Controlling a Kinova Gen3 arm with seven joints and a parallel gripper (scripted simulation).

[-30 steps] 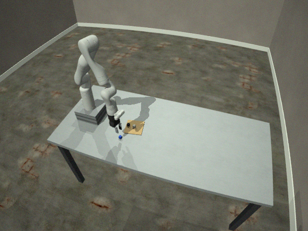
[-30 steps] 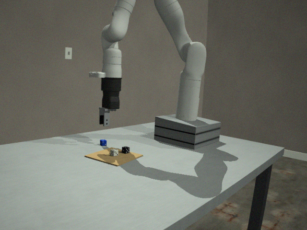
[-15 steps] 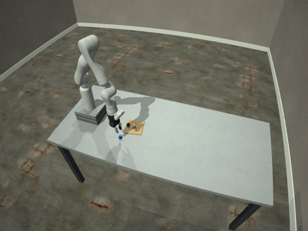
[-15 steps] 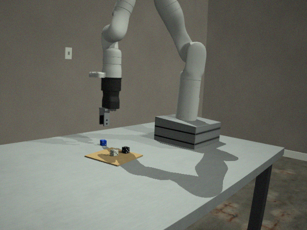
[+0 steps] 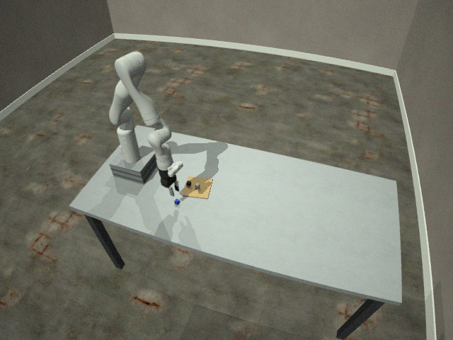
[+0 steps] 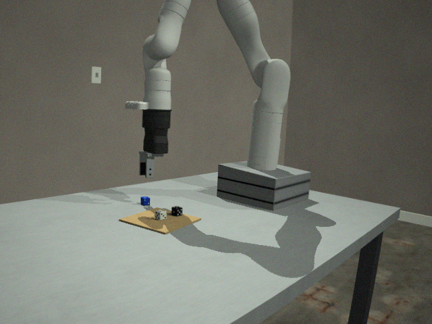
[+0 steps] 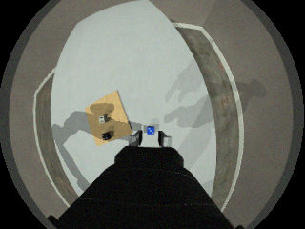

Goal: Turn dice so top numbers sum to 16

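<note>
Now: hand 9 cm above the blue die. From my hand the other things lie so: tan mat (13 cm to the left, 9 cm below, 6 cm ahead); white die (13 cm to the left, 8 cm below, 6 cm ahead); black die (13 cm to the left, 8 cm below, 1 cm ahead).
</note>
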